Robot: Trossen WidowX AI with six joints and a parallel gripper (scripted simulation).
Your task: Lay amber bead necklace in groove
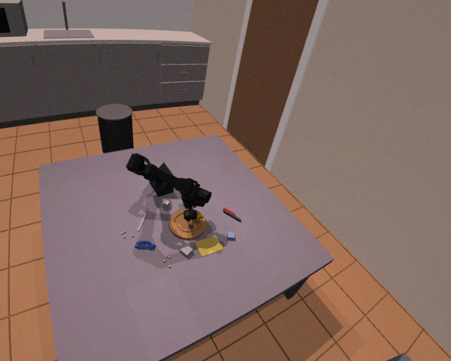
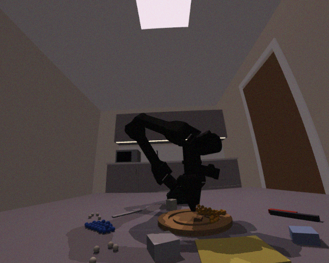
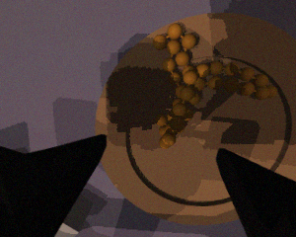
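Right now the round wooden bead board is 4 cm ahead of my gripper tip, 2 cm to the right of it and 2 cm below it. The rest, counted from my gripper tip: grey block (18 cm ahead, 11 cm to the right, 2 cm below); yellow pad (21 cm ahead, 3 cm below); thin rod (22 cm to the right, 8 cm behind, 3 cm below).
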